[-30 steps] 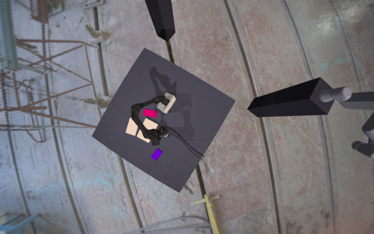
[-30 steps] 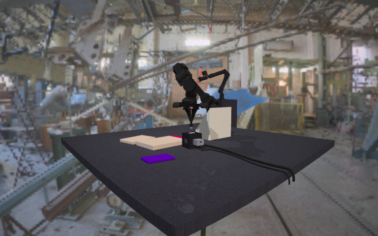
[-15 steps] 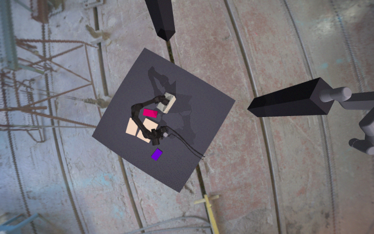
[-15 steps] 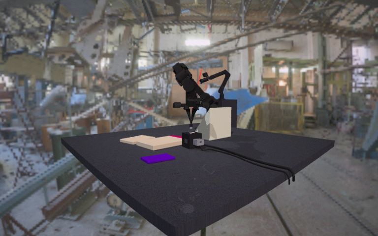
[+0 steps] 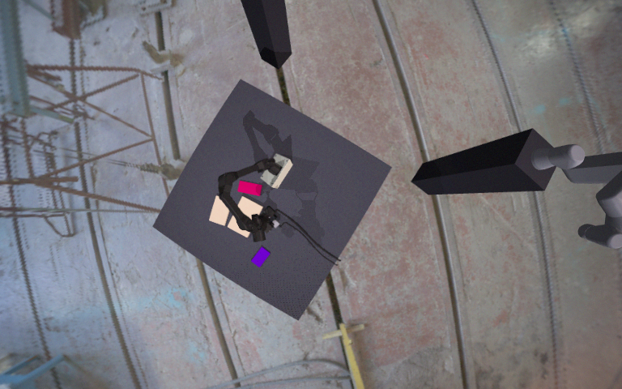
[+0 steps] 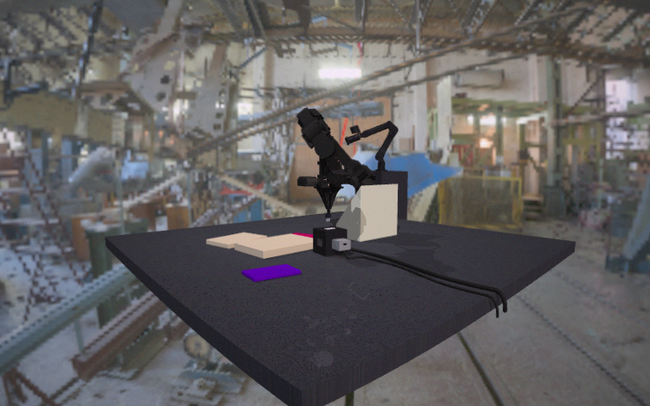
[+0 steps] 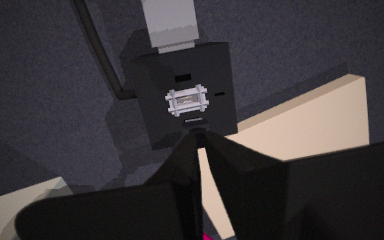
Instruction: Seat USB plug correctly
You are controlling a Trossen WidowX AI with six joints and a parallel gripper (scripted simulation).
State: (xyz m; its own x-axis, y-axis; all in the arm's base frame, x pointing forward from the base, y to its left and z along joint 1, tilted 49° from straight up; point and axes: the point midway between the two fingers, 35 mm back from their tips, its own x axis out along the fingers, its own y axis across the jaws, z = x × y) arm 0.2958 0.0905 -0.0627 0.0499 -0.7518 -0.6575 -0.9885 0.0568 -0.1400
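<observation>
Now: gripper tip 2 cm above the black USB plug. Also, from my gripper tip: USB socket: 1 cm to the left, 7 cm below; then purple card: 27 cm ahead, 11 cm to the left, 13 cm below; then magenta card: 8 cm behind, 23 cm to the right, 13 cm below.
</observation>
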